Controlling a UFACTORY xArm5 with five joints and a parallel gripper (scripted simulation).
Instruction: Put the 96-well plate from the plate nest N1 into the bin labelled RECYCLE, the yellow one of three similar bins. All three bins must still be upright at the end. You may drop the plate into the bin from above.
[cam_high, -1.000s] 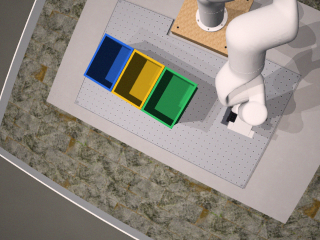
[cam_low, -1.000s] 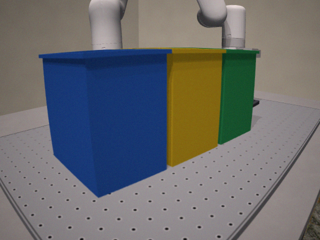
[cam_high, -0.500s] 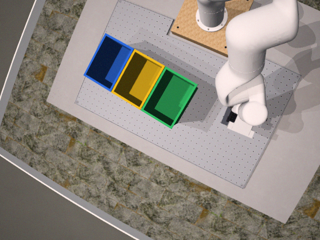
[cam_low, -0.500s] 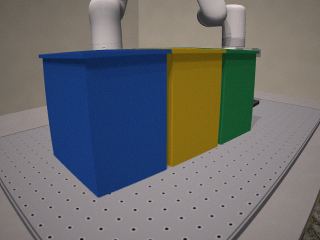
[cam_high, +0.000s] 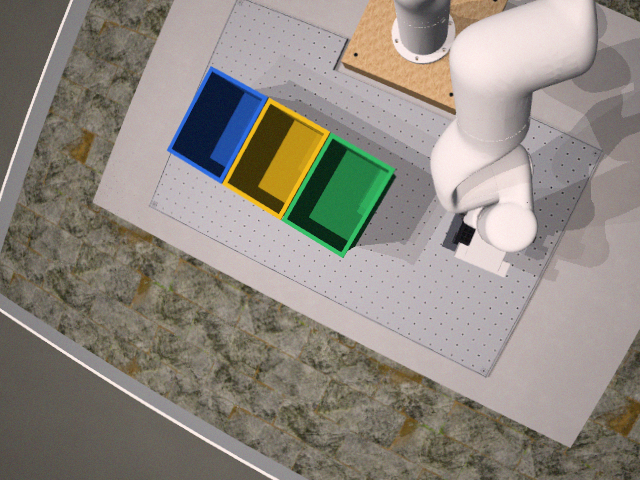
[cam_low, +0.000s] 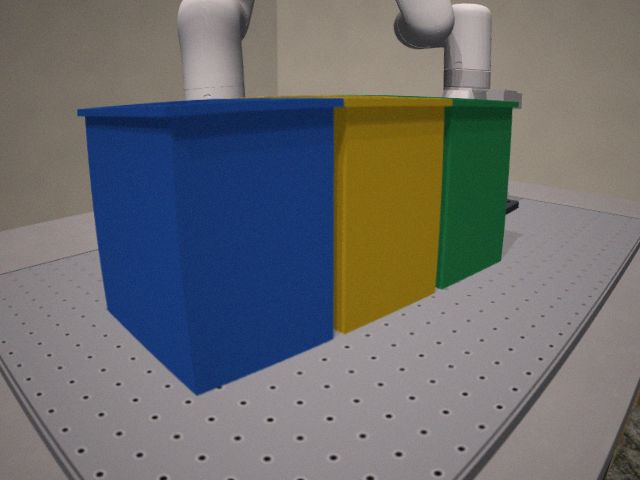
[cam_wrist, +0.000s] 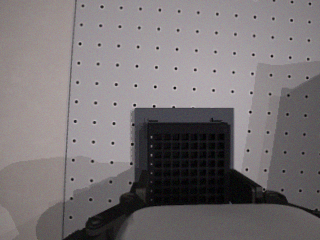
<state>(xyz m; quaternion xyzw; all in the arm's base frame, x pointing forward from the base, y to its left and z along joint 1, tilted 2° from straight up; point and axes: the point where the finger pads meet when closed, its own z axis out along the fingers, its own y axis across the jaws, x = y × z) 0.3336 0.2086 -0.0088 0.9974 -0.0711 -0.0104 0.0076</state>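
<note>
Right now the grey plate nest is 4 cm below my hand. Round my hand: 96-well plate: 1 cm below; then green bin: 28 cm to the right, 5 cm above, 2 cm ahead; then yellow bin: 41 cm to the right, 5 cm above, 2 cm behind.
</note>
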